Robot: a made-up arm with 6 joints. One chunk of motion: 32 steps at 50 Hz.
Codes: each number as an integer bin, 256 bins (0 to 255) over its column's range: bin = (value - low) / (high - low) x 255, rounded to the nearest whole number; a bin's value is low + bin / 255 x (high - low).
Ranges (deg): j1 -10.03..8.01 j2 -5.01..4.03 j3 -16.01..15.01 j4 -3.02..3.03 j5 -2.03..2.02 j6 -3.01..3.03
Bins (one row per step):
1: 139 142 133 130 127 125
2: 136 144 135 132 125 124
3: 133 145 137 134 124 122
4: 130 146 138 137 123 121
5: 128 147 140 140 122 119
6: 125 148 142 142 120 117
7: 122 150 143 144 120 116
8: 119 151 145 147 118 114
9: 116 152 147 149 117 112
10: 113 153 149 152 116 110
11: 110 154 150 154 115 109
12: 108 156 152 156 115 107
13: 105 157 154 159 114 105
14: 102 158 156 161 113 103
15: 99 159 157 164 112 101
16: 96 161 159 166 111 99
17: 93 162 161 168 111 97
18: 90 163 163 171 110 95
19: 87 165 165 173 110 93
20: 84 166 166 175 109 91
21: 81 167 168 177 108 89
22: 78 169 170 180 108 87
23: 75 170 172 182 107 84
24: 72 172 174 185 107 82
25: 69 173 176 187 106 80
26: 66 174 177 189 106 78
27: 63 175 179 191 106 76
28: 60 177 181 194 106 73
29: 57 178 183 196 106 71
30: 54 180 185 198 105 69
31: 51 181 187 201 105 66
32: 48 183 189 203 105 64
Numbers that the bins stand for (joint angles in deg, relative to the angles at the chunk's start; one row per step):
1: -0.20 0.02 0.17 0.06 -0.01 -0.05
2: -0.41 0.09 0.41 0.11 -0.04 -0.07
3: -0.62 0.13 0.66 0.16 -0.06 -0.12
4: -0.83 0.17 0.78 0.23 -0.08 -0.14
5: -0.97 0.20 1.02 0.30 -0.09 -0.19
6: -1.19 0.24 1.26 0.35 -0.12 -0.24
7: -1.40 0.31 1.39 0.40 -0.12 -0.26
8: -1.61 0.34 1.63 0.47 -0.16 -0.31
9: -1.82 0.38 1.87 0.52 -0.17 -0.36
10: -2.04 0.41 2.12 0.59 -0.19 -0.40
11: -2.25 0.45 2.24 0.63 -0.20 -0.43
12: -2.39 0.52 2.48 0.68 -0.20 -0.48
13: -2.60 0.56 2.72 0.75 -0.22 -0.52
14: -2.81 0.59 2.97 0.80 -0.24 -0.57
15: -3.03 0.63 3.09 0.87 -0.25 -0.62
16: -3.24 0.70 3.33 0.92 -0.27 -0.67
17: -3.45 0.73 3.58 0.97 -0.27 -0.71
18: -3.66 0.77 3.82 1.04 -0.28 -0.76
19: -3.88 0.84 4.06 1.08 -0.28 -0.81
20: -4.09 0.87 4.18 1.13 -0.30 -0.85
21: -4.30 0.91 4.43 1.18 -0.31 -0.90
22: -4.51 0.98 4.67 1.25 -0.31 -0.95
23: -4.72 1.02 4.91 1.30 -0.33 -1.02
24: -4.94 1.09 5.16 1.37 -0.33 -1.07
25: -5.15 1.12 5.40 1.42 -0.35 -1.12
26: -5.36 1.16 5.52 1.46 -0.35 -1.16
27: -5.57 1.19 5.76 1.51 -0.35 -1.21
28: -5.79 1.26 6.01 1.58 -0.35 -1.28
29: -6.00 1.30 6.25 1.63 -0.35 -1.33
30: -6.21 1.37 6.49 1.68 -0.36 -1.38
31: -6.42 1.41 6.74 1.75 -0.36 -1.45
32: -6.63 1.48 6.98 1.80 -0.36 -1.49

